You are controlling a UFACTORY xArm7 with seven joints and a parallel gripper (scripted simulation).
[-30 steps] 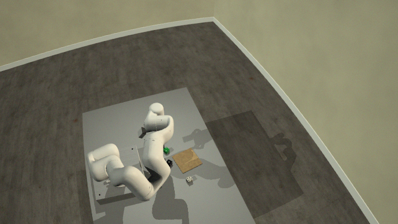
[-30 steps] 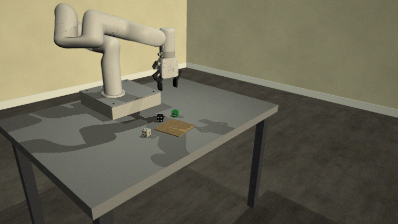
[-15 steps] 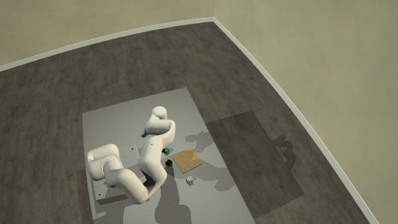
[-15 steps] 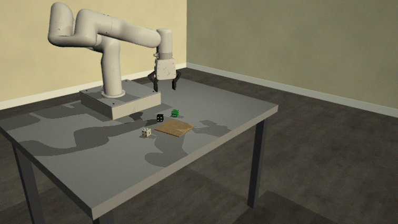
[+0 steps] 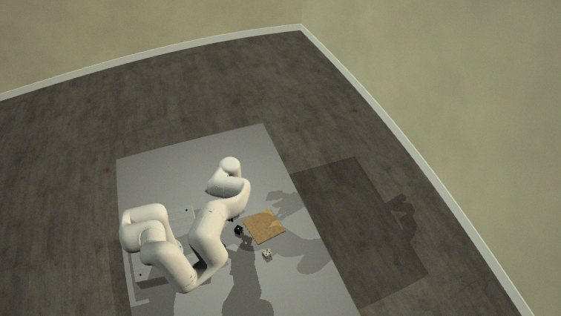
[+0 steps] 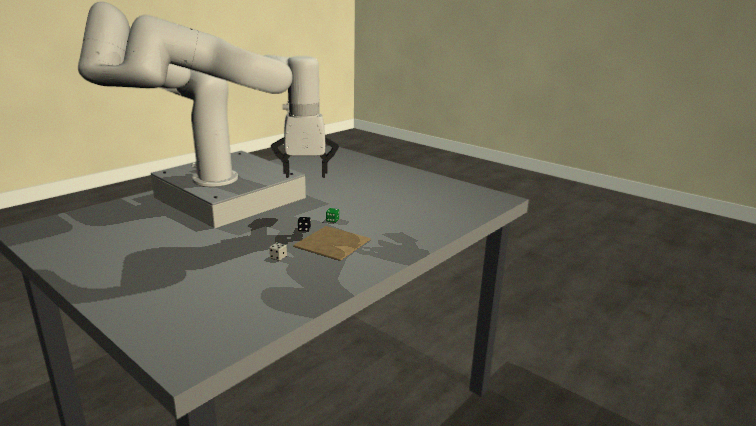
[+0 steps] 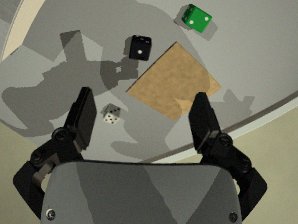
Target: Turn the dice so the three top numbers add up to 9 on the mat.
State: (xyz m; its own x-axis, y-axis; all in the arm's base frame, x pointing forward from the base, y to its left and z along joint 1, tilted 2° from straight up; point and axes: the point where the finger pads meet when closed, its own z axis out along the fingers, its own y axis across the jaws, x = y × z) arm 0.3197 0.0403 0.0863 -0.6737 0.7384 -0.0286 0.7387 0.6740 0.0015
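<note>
Now: the black die 1 cm to the right of my hand and 14 cm below it. Also, from my hand: green die 2 cm ahead, 8 cm to the left, 14 cm below; white die 7 cm ahead, 17 cm to the right, 14 cm below; tan mat 11 cm ahead, 3 cm to the right, 15 cm below.
</note>
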